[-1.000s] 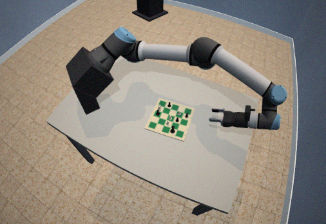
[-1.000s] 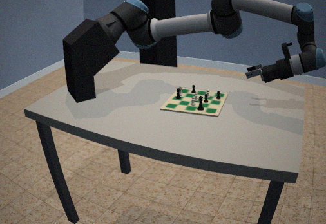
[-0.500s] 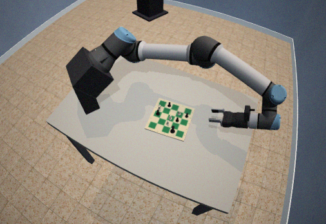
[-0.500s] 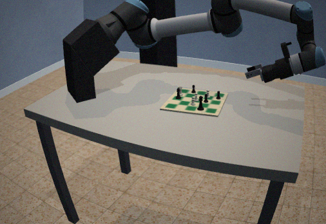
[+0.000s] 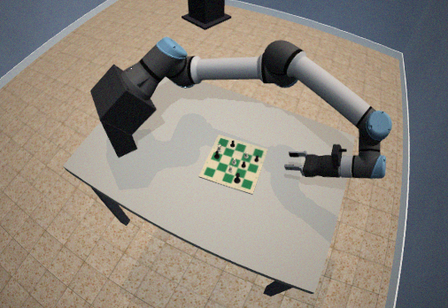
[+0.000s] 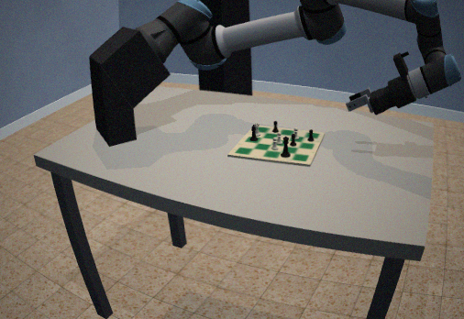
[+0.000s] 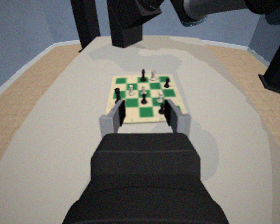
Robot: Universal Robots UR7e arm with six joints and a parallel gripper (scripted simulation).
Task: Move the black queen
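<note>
Right now my hand is 130 mm to the left of the black queen, 130 mm past it and 120 mm above it. From my hand the other things lie so: green-and-cream chessboard (190 mm behind, 150 mm below, 80 mm to the right).
</note>
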